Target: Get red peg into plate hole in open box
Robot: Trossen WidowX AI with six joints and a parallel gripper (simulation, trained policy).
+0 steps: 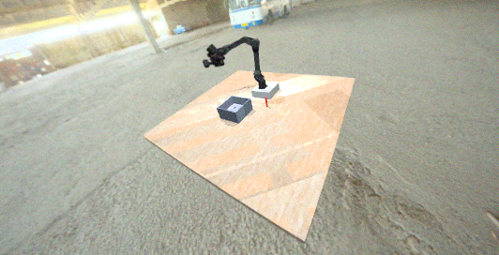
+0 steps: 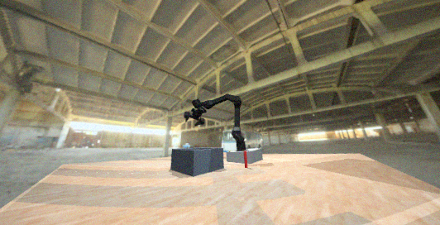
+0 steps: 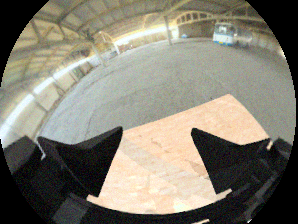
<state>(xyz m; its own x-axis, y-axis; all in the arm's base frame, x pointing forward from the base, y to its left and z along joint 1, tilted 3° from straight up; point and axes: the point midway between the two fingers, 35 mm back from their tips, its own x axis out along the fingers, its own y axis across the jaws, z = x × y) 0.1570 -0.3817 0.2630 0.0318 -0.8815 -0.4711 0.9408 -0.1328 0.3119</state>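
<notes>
The red peg is 560 mm to the left of my gripper tip, 250 mm below it and 10 mm behind it. From my gripper tip the other things lie so: dark box: 390 mm to the left, 260 mm below, 170 mm ahead; then grey plate: 390 mm to the left, 240 mm below, 170 mm ahead.
</notes>
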